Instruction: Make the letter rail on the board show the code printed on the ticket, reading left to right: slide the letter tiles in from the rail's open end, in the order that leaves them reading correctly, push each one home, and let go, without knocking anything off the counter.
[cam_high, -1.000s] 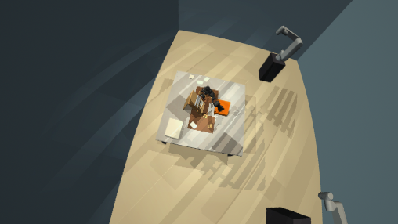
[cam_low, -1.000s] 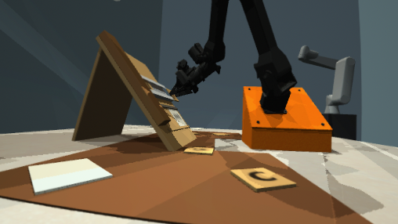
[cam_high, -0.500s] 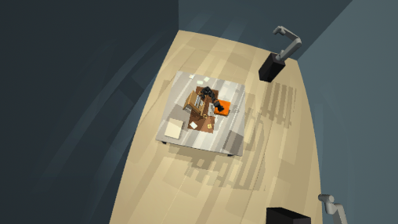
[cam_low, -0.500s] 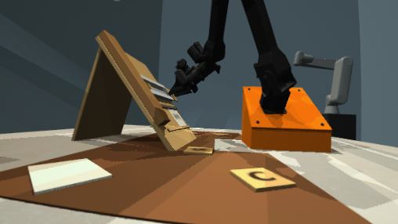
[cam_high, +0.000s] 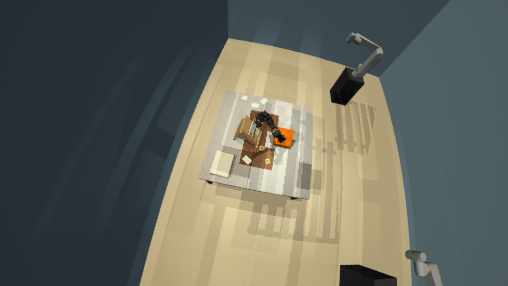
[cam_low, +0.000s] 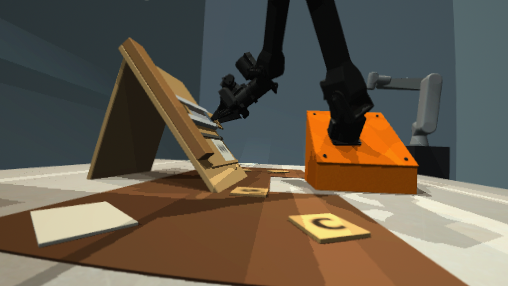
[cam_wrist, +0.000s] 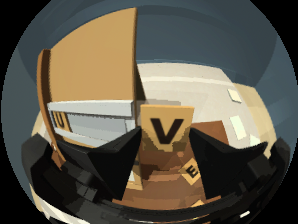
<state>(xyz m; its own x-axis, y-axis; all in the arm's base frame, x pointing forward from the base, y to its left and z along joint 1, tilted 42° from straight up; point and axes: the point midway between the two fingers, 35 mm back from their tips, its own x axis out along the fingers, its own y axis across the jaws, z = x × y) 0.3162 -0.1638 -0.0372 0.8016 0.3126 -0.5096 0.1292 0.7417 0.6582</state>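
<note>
The u tile lies 3 cm ahead of my gripper tip and 19 cm to the left of it. Also, from my gripper tip: tan tile marked v: right at my gripper tip; then brown mat: 14 cm behind, 14 cm to the left, 16 cm below; then e tile: 8 cm behind, 8 cm to the right, 16 cm below.
</note>
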